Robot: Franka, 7 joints.
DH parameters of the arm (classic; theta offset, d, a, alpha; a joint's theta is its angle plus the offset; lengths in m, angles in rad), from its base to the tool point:
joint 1: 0 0.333 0 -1.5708
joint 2: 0 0 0 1.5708
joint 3: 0 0.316 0.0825 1.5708
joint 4: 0 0 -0.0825 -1.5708
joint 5: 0 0.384 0 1.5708
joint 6: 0 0 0.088 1.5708
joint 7: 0 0.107 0 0
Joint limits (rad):
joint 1: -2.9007..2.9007
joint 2: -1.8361..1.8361
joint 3: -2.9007..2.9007
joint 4: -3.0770..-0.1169
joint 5: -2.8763..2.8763
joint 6: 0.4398..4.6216
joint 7: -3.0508..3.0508
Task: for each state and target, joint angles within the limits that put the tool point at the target. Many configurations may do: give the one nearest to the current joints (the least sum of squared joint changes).
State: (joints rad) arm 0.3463 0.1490 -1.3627 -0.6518 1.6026 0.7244 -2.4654
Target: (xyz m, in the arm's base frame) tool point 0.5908 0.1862 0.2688
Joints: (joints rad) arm 0.6673 1.0404 -0.8785 -1.2749 1.3565 0.5553 -2.4654
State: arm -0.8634 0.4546 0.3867 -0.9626 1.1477 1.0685 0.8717
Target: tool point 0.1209 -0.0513 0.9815
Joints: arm -0.9666 -0.3801 -0.1295 -0.8282 1.0178 0.6291 0.8717
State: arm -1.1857 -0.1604 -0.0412 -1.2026 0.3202 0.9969 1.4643
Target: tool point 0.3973 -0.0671 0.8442
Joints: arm -0.8276 -0.1976 0.4172 -1.1726 0.4479 1.0817 1.4643
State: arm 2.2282 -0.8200 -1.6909 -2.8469 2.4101 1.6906 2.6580
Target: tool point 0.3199 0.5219 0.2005
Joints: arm 2.9007 -1.6524 -1.8270 -2.0610 2.5586 1.9810 2.6580
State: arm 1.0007 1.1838 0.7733 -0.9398 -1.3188 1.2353 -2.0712
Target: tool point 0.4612 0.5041 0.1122
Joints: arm 0.6738 1.2647 0.5607 -1.0039 -1.2971 1.1002 -2.0712
